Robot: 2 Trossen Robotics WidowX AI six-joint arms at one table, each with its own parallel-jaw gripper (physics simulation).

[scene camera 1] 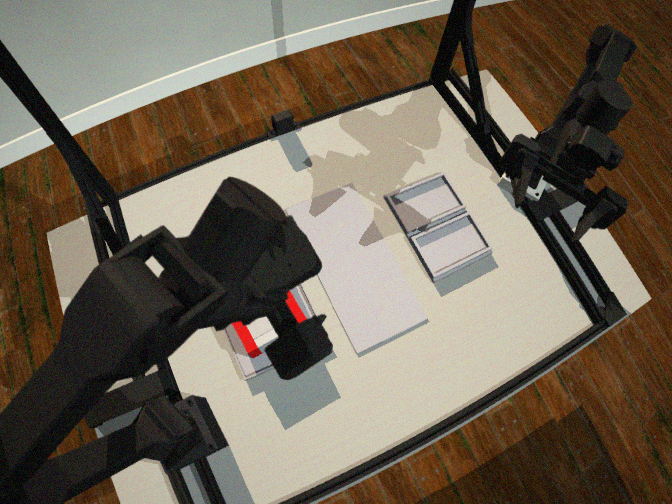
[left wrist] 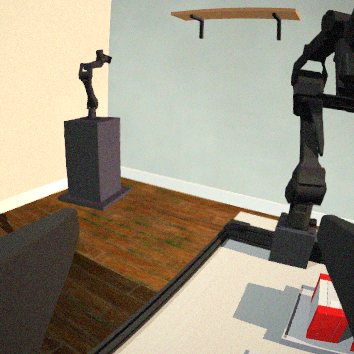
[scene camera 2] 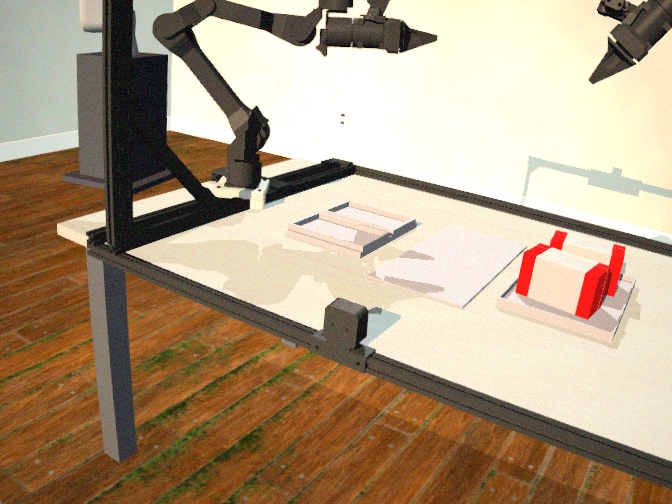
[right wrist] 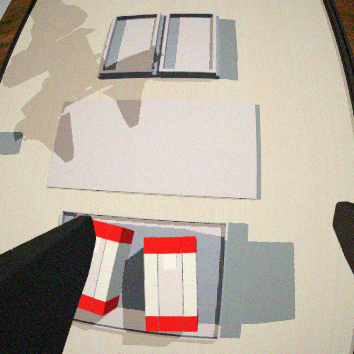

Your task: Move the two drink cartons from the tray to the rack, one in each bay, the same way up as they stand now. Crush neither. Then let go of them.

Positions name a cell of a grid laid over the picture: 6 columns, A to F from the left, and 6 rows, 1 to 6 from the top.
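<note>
My left gripper is open with nothing in it, and you'd find that gripper here (scene camera 1: E3), then the same gripper (left wrist: D4) and again the gripper (scene camera 2: D1). My right gripper (scene camera 1: C4) is open too and holds nothing; there's also a view of that gripper (scene camera 2: F1), and one more of the gripper (right wrist: D4). As for the things, there's a pale mat (right wrist: D3), and there's a tray (scene camera 2: F4), with further views of the tray (scene camera 1: C5) (right wrist: D5).
</note>
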